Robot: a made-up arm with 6 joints. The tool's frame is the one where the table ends. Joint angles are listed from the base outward.
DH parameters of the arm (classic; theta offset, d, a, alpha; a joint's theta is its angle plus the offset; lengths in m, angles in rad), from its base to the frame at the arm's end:
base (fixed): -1.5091 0 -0.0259 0
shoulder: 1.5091 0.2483 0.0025 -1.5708
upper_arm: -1.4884 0 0.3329 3.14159
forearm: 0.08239 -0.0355 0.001 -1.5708
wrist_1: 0 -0.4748 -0.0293 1.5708
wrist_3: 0 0.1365 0.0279 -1.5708
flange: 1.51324 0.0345 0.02 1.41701
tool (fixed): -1.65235 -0.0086 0 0
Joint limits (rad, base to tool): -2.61..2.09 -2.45..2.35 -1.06..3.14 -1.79..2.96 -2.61..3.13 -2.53..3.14
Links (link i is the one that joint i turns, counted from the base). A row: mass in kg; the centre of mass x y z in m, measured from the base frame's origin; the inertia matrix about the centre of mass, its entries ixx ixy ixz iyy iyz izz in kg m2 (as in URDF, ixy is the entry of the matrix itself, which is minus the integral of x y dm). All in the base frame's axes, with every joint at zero. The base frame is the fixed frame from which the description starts. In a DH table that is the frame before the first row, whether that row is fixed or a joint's. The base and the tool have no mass.
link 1: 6.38; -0.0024 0.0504 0.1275; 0.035 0 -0.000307 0.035 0 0.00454
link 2: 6.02; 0.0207 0.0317 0.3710; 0.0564 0 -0.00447 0.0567 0 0.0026
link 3: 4.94; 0.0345 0.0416 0.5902; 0.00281 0 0 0.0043 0 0.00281
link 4: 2.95; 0.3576 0.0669 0.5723; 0.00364 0 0.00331 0.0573 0 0.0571
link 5: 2.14; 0.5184 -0.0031 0.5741; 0.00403 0 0 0.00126 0.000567 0.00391
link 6: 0.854; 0.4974 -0.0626 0.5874; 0.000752 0 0 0.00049 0 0.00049
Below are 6 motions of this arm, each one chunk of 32 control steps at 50 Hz.
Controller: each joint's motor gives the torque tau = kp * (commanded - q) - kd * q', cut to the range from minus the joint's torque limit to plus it. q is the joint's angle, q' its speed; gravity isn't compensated. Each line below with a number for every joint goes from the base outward.
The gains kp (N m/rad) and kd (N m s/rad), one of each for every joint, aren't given. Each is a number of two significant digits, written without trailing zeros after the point. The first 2 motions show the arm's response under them.
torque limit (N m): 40 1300 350 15 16 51
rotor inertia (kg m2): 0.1 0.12 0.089 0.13 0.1 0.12
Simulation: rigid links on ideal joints. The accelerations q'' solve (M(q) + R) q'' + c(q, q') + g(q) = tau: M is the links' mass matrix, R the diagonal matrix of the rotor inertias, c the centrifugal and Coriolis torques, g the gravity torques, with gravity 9.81 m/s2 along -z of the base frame. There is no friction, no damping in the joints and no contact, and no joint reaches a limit. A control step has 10 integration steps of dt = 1/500 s. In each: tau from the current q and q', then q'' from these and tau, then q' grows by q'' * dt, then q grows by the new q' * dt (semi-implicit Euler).
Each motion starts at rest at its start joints. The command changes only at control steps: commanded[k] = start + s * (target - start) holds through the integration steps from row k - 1 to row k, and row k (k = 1, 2, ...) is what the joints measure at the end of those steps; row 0 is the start. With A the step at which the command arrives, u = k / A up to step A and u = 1 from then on. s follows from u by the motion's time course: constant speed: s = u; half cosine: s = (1 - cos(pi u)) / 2; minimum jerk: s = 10 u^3 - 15 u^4 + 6 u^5; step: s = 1 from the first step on.
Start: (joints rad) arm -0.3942 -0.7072 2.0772 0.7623 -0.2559 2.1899
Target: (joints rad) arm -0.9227 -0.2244 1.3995 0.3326 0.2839 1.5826
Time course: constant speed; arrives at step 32
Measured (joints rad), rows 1 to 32:
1: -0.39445 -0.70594 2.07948 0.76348 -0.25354 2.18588
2: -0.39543 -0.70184 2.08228 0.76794 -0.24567 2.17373
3: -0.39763 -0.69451 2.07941 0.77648 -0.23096 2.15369
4: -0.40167 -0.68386 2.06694 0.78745 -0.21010 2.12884
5: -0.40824 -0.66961 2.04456 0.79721 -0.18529 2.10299
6: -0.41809 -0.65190 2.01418 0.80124 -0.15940 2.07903
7: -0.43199 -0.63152 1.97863 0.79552 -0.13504 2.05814
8: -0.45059 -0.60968 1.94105 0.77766 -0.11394 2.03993
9: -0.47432 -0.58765 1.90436 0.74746 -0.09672 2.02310
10: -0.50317 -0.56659 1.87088 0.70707 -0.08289 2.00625
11: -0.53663 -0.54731 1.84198 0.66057 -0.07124 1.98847
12: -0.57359 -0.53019 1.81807 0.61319 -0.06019 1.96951
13: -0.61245 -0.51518 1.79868 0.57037 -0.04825 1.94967
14: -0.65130 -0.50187 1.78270 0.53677 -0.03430 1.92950
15: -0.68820 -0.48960 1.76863 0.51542 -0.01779 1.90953
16: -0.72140 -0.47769 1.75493 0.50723 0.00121 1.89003
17: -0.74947 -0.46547 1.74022 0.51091 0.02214 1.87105
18: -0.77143 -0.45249 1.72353 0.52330 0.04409 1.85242
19: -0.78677 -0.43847 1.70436 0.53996 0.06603 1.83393
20: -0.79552 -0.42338 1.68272 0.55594 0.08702 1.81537
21: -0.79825 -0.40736 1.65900 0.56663 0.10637 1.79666
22: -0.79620 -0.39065 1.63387 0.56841 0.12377 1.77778
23: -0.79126 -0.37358 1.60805 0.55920 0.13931 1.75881
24: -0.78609 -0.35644 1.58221 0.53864 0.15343 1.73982
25: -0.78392 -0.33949 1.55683 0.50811 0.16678 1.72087
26: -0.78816 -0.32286 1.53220 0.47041 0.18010 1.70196
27: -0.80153 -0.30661 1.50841 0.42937 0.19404 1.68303
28: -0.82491 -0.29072 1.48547 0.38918 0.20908 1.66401
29: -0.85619 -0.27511 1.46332 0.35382 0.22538 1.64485
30: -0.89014 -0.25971 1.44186 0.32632 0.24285 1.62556
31: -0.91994 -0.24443 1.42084 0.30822 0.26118 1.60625
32: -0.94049 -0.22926 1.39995 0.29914 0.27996 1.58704
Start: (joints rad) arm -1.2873 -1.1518 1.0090 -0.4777 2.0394 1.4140
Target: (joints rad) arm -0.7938 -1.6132 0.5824 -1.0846 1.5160 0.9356
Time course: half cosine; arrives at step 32
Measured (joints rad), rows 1 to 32:
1: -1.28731 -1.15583 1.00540 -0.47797 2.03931 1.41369
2: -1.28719 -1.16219 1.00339 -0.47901 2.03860 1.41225
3: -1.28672 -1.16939 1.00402 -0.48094 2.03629 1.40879
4: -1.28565 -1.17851 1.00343 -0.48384 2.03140 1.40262
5: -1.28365 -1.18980 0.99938 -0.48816 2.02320 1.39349
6: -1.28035 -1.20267 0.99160 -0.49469 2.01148 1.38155
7: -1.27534 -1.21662 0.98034 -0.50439 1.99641 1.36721
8: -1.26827 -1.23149 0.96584 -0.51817 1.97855 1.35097
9: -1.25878 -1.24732 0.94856 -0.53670 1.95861 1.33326
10: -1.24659 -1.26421 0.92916 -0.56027 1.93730 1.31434
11: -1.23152 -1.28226 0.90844 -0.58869 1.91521 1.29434
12: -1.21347 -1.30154 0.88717 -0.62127 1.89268 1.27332
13: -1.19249 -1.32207 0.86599 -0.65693 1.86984 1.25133
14: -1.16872 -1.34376 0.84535 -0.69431 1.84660 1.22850
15: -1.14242 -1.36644 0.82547 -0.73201 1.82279 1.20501
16: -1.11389 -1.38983 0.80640 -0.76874 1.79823 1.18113
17: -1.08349 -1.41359 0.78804 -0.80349 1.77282 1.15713
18: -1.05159 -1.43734 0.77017 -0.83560 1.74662 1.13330
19: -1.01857 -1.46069 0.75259 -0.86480 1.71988 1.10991
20: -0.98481 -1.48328 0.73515 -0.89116 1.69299 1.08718
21: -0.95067 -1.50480 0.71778 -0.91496 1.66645 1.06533
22: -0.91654 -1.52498 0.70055 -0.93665 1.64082 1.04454
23: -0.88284 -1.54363 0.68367 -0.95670 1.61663 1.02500
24: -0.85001 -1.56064 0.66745 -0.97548 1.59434 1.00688
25: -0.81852 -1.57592 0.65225 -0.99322 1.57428 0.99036
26: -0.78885 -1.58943 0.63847 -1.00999 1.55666 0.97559
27: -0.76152 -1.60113 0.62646 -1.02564 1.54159 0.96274
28: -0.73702 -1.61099 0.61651 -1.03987 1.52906 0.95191
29: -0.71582 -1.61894 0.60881 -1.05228 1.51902 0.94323
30: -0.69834 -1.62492 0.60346 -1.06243 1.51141 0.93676
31: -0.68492 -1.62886 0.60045 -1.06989 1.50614 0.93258
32: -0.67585 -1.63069 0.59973 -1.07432 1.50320 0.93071
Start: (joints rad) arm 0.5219 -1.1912 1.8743 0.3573 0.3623 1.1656
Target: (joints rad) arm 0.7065 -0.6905 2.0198 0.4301 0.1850 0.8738
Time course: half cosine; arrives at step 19
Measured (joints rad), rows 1 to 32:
1: 0.52191 -1.19278 1.87640 0.35720 0.36228 1.16516
2: 0.52202 -1.19162 1.88958 0.35832 0.36138 1.16294
3: 0.52238 -1.18470 1.91334 0.36400 0.35898 1.15721
4: 0.52323 -1.17198 1.94067 0.37748 0.35479 1.14670
5: 0.52480 -1.15292 1.96596 0.40010 0.34854 1.13113
6: 0.52738 -1.12668 1.98607 0.43054 0.33997 1.11115
7: 0.53123 -1.09307 1.99938 0.46510 0.32895 1.08803
8: 0.53660 -1.05289 2.00548 0.49853 0.31553 1.06316
9: 0.54369 -1.00764 2.00529 0.52521 0.29994 1.03771
10: 0.55270 -0.95930 2.00075 0.54045 0.28261 1.01250
11: 0.56386 -0.91004 1.99430 0.54147 0.26424 0.98805
12: 0.57745 -0.86207 1.98824 0.52791 0.24573 0.96467
13: 0.59373 -0.81746 1.98430 0.50183 0.22813 0.94271
14: 0.61286 -0.77796 1.98341 0.46726 0.21241 0.92257
15: 0.63480 -0.74487 1.98570 0.42940 0.19935 0.90476
16: 0.65913 -0.71900 1.99062 0.39372 0.18944 0.88984
17: 0.68509 -0.70074 1.99715 0.36505 0.18283 0.87834
18: 0.71155 -0.69011 2.00406 0.34682 0.17942 0.87067
19: 0.73723 -0.68690 2.01009 0.34058 0.17892 0.86711
20: 0.76087 -0.68933 2.01634 0.34603 0.18066 0.86734
21: 0.78149 -0.69423 2.02543 0.36174 0.18366 0.87000
22: 0.79837 -0.69958 2.03728 0.38572 0.18713 0.87324
23: 0.81109 -0.70465 2.04934 0.41545 0.19054 0.87555
24: 0.81938 -0.70896 2.05916 0.44774 0.19352 0.87629
25: 0.82316 -0.71196 2.06540 0.47896 0.19576 0.87562
26: 0.82243 -0.71331 2.06763 0.50551 0.19707 0.87423
27: 0.81730 -0.71303 2.06610 0.52435 0.19741 0.87288
28: 0.80801 -0.71141 2.06158 0.53352 0.19686 0.87208
29: 0.79496 -0.70890 2.05523 0.53244 0.19558 0.87199
30: 0.77870 -0.70602 2.04834 0.52198 0.19385 0.87244
31: 0.75997 -0.70327 2.04209 0.50428 0.19199 0.87312
32: 0.73962 -0.70106 2.03734 0.48239 0.19029 0.87371

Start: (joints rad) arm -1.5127 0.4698 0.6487 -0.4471 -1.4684 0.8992
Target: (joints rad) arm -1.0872 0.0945 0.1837 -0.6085 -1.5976 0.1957
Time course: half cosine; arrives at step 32
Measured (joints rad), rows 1 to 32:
1: -1.51263 0.47111 0.64610 -0.44690 -1.46840 0.89887
2: -1.51247 0.47264 0.63684 -0.44701 -1.46869 0.89707
3: -1.51219 0.47275 0.62125 -0.44867 -1.47001 0.89231
4: -1.51168 0.47108 0.60229 -0.45304 -1.47311 0.88350
5: -1.51072 0.46735 0.58284 -0.46065 -1.47834 0.87023
6: -1.50899 0.46105 0.56464 -0.47113 -1.48542 0.85273
7: -1.50608 0.45178 0.54844 -0.48329 -1.49361 0.83167
8: -1.50151 0.43952 0.53429 -0.49544 -1.50189 0.80779
9: -1.49476 0.42462 0.52170 -0.50582 -1.50924 0.78174
10: -1.48535 0.40764 0.50970 -0.51306 -1.51492 0.75390
11: -1.47289 0.38926 0.49713 -0.51645 -1.51862 0.72446
12: -1.45708 0.37012 0.48283 -0.51616 -1.52052 0.69351
13: -1.43783 0.35081 0.46599 -0.51316 -1.52126 0.66115
14: -1.41517 0.33176 0.44625 -0.50905 -1.52175 0.62755
15: -1.38934 0.31322 0.42372 -0.50572 -1.52300 0.59299
16: -1.36067 0.29528 0.39896 -0.50504 -1.52584 0.55786
17: -1.32965 0.27788 0.37281 -0.50847 -1.53084 0.52257
18: -1.29681 0.26086 0.34629 -0.51680 -1.53814 0.48753
19: -1.26272 0.24408 0.32039 -0.53004 -1.54745 0.45312
20: -1.22801 0.22745 0.29597 -0.54743 -1.55816 0.41969
21: -1.19332 0.21099 0.27362 -0.56760 -1.56943 0.38755
22: -1.15930 0.19481 0.25368 -0.58883 -1.58039 0.35698
23: -1.12666 0.17912 0.23618 -0.60938 -1.59026 0.32825
24: -1.09611 0.16421 0.22094 -0.62776 -1.59851 0.30164
25: -1.06838 0.15037 0.20767 -0.64291 -1.60488 0.27739
26: -1.04420 0.13791 0.19603 -0.65429 -1.60941 0.25574
27: -1.02420 0.12709 0.18577 -0.66185 -1.61237 0.23691
28: -1.00894 0.11811 0.17679 -0.66595 -1.61415 0.22106
29: -0.99879 0.11111 0.16911 -0.66719 -1.61518 0.20836
30: -0.99391 0.10616 0.16291 -0.66628 -1.61580 0.19890
31: -0.99425 0.10322 0.15847 -0.66386 -1.61624 0.19277
32: -0.99954 0.10225 0.15609 -0.66046 -1.61656 0.19003

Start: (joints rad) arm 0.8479 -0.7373 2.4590 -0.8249 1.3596 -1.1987
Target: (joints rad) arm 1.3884 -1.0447 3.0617 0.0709 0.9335 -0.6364
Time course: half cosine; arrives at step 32
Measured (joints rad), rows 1 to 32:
1: 0.84789 -0.73946 2.46081 -0.82475 1.35974 -1.19837
2: 0.84794 -0.74374 2.46790 -0.82384 1.35951 -1.19681
3: 0.84817 -0.74921 2.48010 -0.82100 1.35796 -1.19287
4: 0.84876 -0.75592 2.49542 -0.81487 1.35427 -1.18565
5: 0.84995 -0.76384 2.51220 -0.80432 1.34784 -1.17485
6: 0.85207 -0.77262 2.52976 -0.78867 1.33848 -1.16070
7: 0.85554 -0.78198 2.54799 -0.76773 1.32632 -1.14374
8: 0.86078 -0.79184 2.56703 -0.74172 1.31179 -1.12462
9: 0.86825 -0.80233 2.58716 -0.71120 1.29544 -1.10385
10: 0.87837 -0.81363 2.60878 -0.67689 1.27779 -1.08171
11: 0.89151 -0.82593 2.63231 -0.63951 1.25920 -1.05831
12: 0.90800 -0.83933 2.65800 -0.59967 1.23983 -1.03369
13: 0.92805 -0.85381 2.68586 -0.55771 1.21967 -1.00790
14: 0.95183 -0.86924 2.71564 -0.51379 1.19855 -0.98107
15: 0.97942 -0.88536 2.74678 -0.46788 1.17634 -0.95344
16: 1.01081 -0.90184 2.77858 -0.41993 1.15295 -0.92534
17: 1.04592 -0.91830 2.81027 -0.37004 1.12854 -0.89714
18: 1.08455 -0.93440 2.84113 -0.31853 1.10343 -0.86919
19: 1.12638 -0.94986 2.87059 -0.26608 1.07820 -0.84180
20: 1.17092 -0.96452 2.89832 -0.21365 1.05351 -0.81525
21: 1.21752 -0.97827 2.92422 -0.16245 1.03006 -0.78976
22: 1.26534 -0.99111 2.94837 -0.11372 1.00843 -0.76552
23: 1.31337 -1.00306 2.97095 -0.06857 0.98904 -0.74272
24: 1.36048 -1.01412 2.99214 -0.02779 0.97205 -0.72157
25: 1.40543 -1.02428 3.01200 0.00823 0.95745 -0.70227
26: 1.44697 -1.03350 3.03045 0.03948 0.94503 -0.68500
27: 1.48384 -1.04167 3.04723 0.06625 0.93453 -0.66997
28: 1.51490 -1.04868 3.06194 0.08898 0.92568 -0.65732
29: 1.53917 -1.05440 3.07414 0.10808 0.91831 -0.64719
30: 1.55601 -1.05872 3.08337 0.12374 0.91233 -0.63966
31: 1.56517 -1.06154 3.08924 0.13590 0.90777 -0.63479
32: 1.56650 -1.06280 3.09151 0.14428 0.90478 -0.63263

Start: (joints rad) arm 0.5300 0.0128 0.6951 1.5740 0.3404 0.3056
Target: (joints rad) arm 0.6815 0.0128 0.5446 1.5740 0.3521 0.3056
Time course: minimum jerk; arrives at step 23
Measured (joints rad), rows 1 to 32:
1: 0.53019 0.01271 0.69206 1.57386 0.34151 0.30557
2: 0.53073 0.01358 0.68628 1.57341 0.34419 0.30551
3: 0.53161 0.01554 0.67952 1.57262 0.34753 0.30547
4: 0.53281 0.01775 0.67190 1.57152 0.35059 0.30549
5: 0.53450 0.01951 0.66358 1.57012 0.35277 0.30555
6: 0.53698 0.02058 0.65496 1.56842 0.35382 0.30565
7: 0.54064 0.02093 0.64637 1.56649 0.35387 0.30575
8: 0.54588 0.02066 0.63780 1.56443 0.35325 0.30583
9: 0.55306 0.01995 0.62897 1.56240 0.35238 0.30587
10: 0.56241 0.01905 0.61953 1.56060 0.35167 0.30587
11: 0.57397 0.01821 0.60919 1.55923 0.35143 0.30583
12: 0.58759 0.01766 0.59782 1.55849 0.35179 0.30579
13: 0.60289 0.01757 0.58548 1.55849 0.35273 0.30574
14: 0.61930 0.01797 0.57248 1.55930 0.35407 0.30570
15: 0.63617 0.01882 0.55934 1.56089 0.35559 0.30567
16: 0.65277 0.01996 0.54674 1.56318 0.35701 0.30565
17: 0.66840 0.02121 0.53541 1.56601 0.35814 0.30563
18: 0.68241 0.02235 0.52603 1.56919 0.35887 0.30561
19: 0.69426 0.02321 0.51912 1.57253 0.35917 0.30558
20: 0.70351 0.02364 0.51497 1.57580 0.35913 0.30555
21: 0.70985 0.02358 0.51354 1.57880 0.35887 0.30551
22: 0.71313 0.02304 0.51450 1.58132 0.35853 0.30546
23: 0.71337 0.02206 0.51720 1.58319 0.35827 0.30543
24: 0.71083 0.02078 0.52075 1.58420 0.35819 0.30540
25: 0.70597 0.01937 0.52429 1.58422 0.35834 0.30540
26: 0.69943 0.01813 0.52717 1.58316 0.35874 0.30541
27: 0.69197 0.01727 0.52897 1.58102 0.35932 0.30546
28: 0.68433 0.01692 0.52949 1.57793 0.35996 0.30552
29: 0.67721 0.01711 0.52877 1.57412 0.36050 0.30559
30: 0.67117 0.01772 0.52708 1.56991 0.36081 0.30567
31: 0.66659 0.01862 0.52480 1.56568 0.36082 0.30575
32: 0.66369 0.01961 0.52242 1.56179 0.36050 0.30582

